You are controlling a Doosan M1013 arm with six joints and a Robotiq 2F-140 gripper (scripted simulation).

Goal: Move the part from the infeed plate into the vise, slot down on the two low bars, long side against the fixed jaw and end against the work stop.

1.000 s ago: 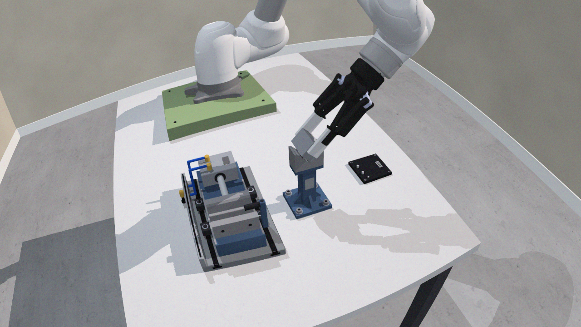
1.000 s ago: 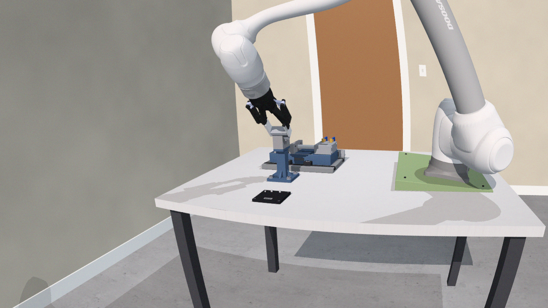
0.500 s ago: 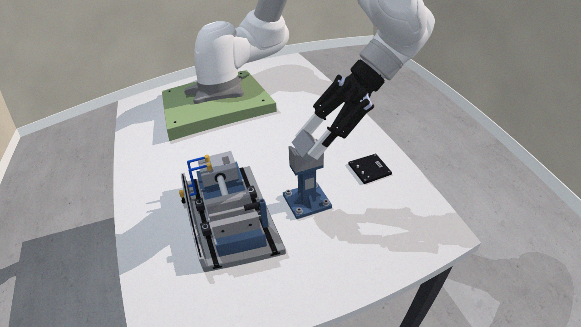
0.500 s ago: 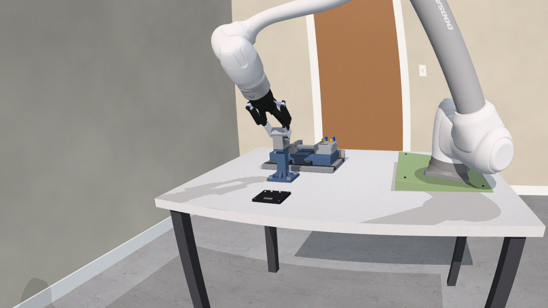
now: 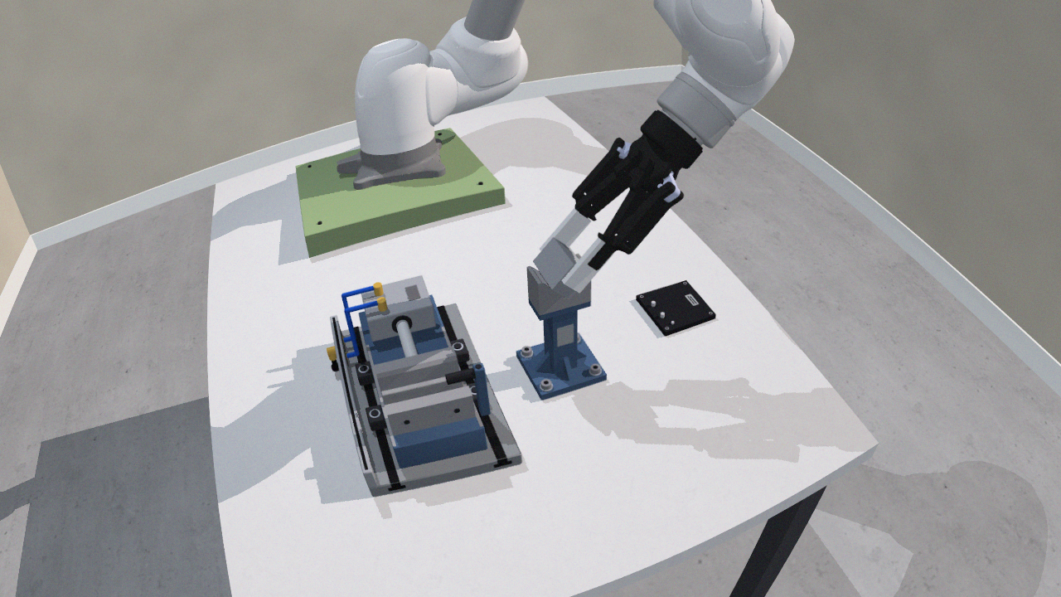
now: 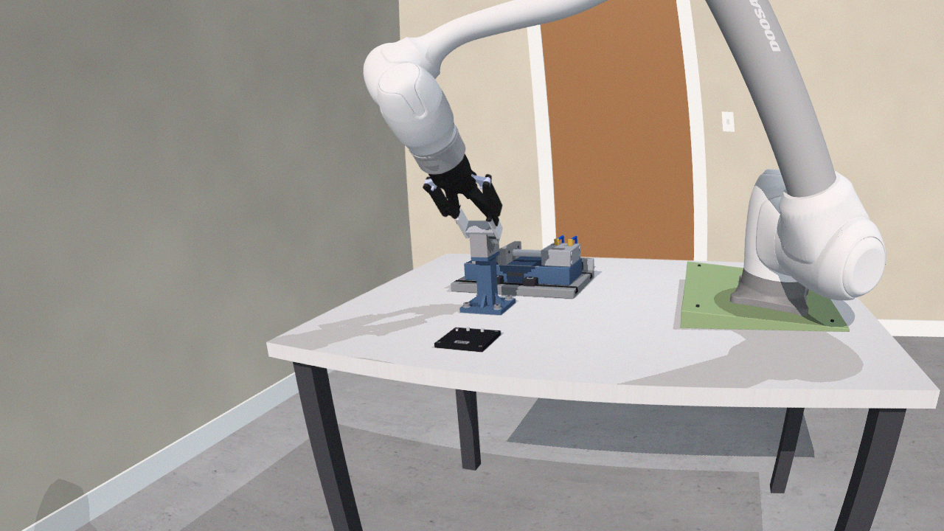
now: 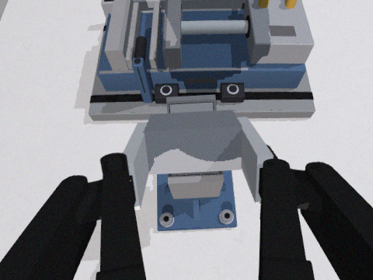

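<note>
Now: the part 10 mm to the right of my hand and 20 mm below it. Round my hand: blue work stop post 80 mm ahead, 130 mm to the right, 120 mm below; then blue v-block stand 20 mm to the right, 120 mm below; then work stop 90 mm ahead, 150 mm to the right, 90 mm below.
</note>
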